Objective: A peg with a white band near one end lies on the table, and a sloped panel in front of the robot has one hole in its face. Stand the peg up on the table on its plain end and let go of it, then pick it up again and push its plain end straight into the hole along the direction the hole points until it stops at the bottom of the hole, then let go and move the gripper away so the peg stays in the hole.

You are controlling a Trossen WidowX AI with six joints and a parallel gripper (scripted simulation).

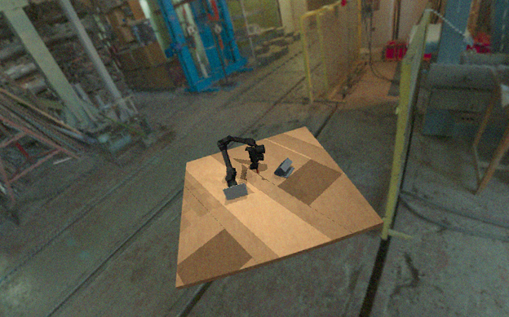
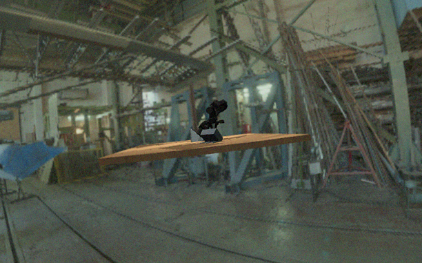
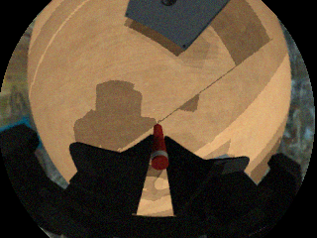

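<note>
The dark sloped panel is 21 cm ahead of my gripper tip, 3 cm to the right of it and 2 cm below it. From my gripper tip the other things lie so: red peg 2 cm above.
</note>
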